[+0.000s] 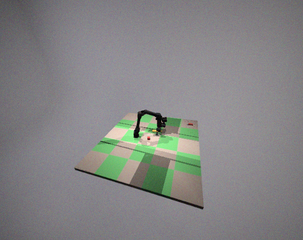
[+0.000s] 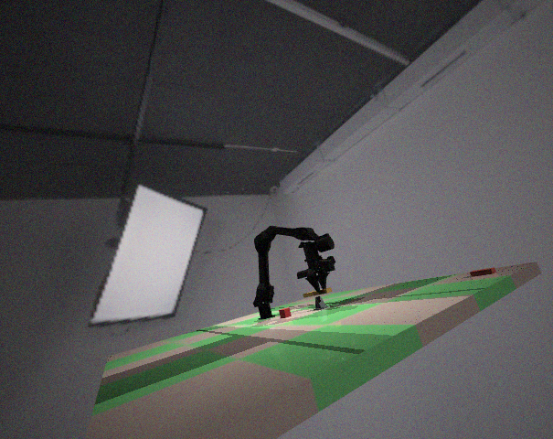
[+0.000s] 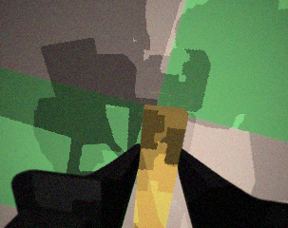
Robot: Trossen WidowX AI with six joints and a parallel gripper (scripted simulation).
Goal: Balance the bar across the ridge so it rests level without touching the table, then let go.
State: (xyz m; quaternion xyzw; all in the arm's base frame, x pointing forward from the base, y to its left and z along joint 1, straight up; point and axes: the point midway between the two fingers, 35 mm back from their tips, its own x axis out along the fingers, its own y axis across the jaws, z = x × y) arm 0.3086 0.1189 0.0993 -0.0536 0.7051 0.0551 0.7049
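My gripper tip is now 30 mm past the yellow bar. Also, from my gripper tip: flat red block: 430 mm ahead, 380 mm to the left, 60 mm below; then red cube: 130 mm to the right, 120 mm behind, 50 mm below.
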